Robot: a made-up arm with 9 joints. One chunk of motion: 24 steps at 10 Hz.
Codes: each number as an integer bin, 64 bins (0 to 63) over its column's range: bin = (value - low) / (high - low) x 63, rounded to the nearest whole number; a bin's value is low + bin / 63 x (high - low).
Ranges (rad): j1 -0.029..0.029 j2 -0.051..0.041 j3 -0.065..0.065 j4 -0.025..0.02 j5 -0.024..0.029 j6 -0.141..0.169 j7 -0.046..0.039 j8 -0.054..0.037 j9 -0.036..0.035
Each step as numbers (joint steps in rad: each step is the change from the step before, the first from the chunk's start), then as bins.
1 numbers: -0.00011 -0.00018 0.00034 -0.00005 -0.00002 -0.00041 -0.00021 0.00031 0.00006
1 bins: 31 35 32 35 29 29 34 38 32
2 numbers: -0.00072 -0.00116 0.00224 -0.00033 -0.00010 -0.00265 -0.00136 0.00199 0.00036
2 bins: 31 34 33 35 28 28 33 39 32
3 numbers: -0.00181 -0.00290 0.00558 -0.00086 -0.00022 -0.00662 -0.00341 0.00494 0.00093
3 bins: 30 33 34 34 28 27 32 41 33
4 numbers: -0.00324 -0.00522 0.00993 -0.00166 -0.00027 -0.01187 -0.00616 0.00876 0.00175
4 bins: 28 31 36 33 28 26 30 43 33
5 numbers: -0.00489 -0.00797 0.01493 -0.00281 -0.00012 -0.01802 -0.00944 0.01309 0.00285
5 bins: 26 29 39 31 28 25 27 46 34
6 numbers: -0.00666 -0.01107 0.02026 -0.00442 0.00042 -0.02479 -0.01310 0.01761 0.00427
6 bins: 24 27 41 29 29 24 24 50 36
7 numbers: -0.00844 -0.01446 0.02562 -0.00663 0.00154 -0.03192 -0.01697 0.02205 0.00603
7 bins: 22 25 44 26 30 22 22 53 37
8 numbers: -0.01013 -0.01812 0.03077 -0.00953 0.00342 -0.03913 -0.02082 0.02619 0.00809
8 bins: 20 23 46 22 33 21 19 56 39
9 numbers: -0.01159 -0.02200 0.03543 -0.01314 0.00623 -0.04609 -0.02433 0.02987 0.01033
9 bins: 19 20 49 17 36 19 16 58 41
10 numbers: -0.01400 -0.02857 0.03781 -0.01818 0.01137 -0.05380 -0.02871 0.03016 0.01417
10 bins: 16 15 50 10 42 18 13 58 45
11 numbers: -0.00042 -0.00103 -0.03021 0.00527 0.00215 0.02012 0.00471 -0.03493 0.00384
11 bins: 31 34 17 42 31 33 38 13 35
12 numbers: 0.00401 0.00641 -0.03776 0.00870 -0.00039 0.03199 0.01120 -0.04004 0.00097
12 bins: 36 39 13 47 28 35 42 10 33
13 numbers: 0.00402 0.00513 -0.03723 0.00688 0.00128 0.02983 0.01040 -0.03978 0.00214
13 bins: 36 38 13 45 30 35 42 10 34
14 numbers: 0.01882 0.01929 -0.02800 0.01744 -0.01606 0.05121 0.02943 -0.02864 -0.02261
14 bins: 52 48 18 59 9 39 56 18 12
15 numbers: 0.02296 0.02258 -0.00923 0.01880 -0.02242 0.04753 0.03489 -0.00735 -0.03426
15 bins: 56 50 27 61 2 38 60 32 2
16 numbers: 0.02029 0.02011 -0.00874 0.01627 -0.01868 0.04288 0.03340 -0.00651 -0.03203
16 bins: 54 49 27 58 6 37 59 33 4
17 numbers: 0.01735 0.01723 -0.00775 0.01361 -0.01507 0.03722 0.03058 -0.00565 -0.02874
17 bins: 50 47 28 54 11 36 57 33 6
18 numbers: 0.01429 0.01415 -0.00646 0.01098 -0.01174 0.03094 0.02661 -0.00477 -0.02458
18 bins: 47 45 28 50 15 35 54 34 10
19 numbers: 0.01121 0.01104 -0.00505 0.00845 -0.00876 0.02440 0.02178 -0.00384 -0.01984
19 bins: 44 42 29 47 18 34 50 35 14
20 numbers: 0.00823 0.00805 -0.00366 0.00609 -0.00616 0.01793 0.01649 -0.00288 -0.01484
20 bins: 40 40 30 44 21 32 46 35 19
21 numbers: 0.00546 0.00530 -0.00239 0.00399 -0.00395 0.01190 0.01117 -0.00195 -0.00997
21 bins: 37 39 30 41 24 31 42 36 23
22 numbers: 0.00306 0.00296 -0.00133 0.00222 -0.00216 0.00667 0.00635 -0.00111 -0.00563
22 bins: 35 37 31 38 26 30 39 37 27
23 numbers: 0.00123 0.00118 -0.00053 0.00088 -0.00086 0.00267 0.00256 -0.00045 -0.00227
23 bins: 33 36 31 36 28 29 36 37 30
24 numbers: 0.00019 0.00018 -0.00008 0.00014 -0.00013 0.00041 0.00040 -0.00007 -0.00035
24 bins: 32 35 31 35 28 29 34 37 32
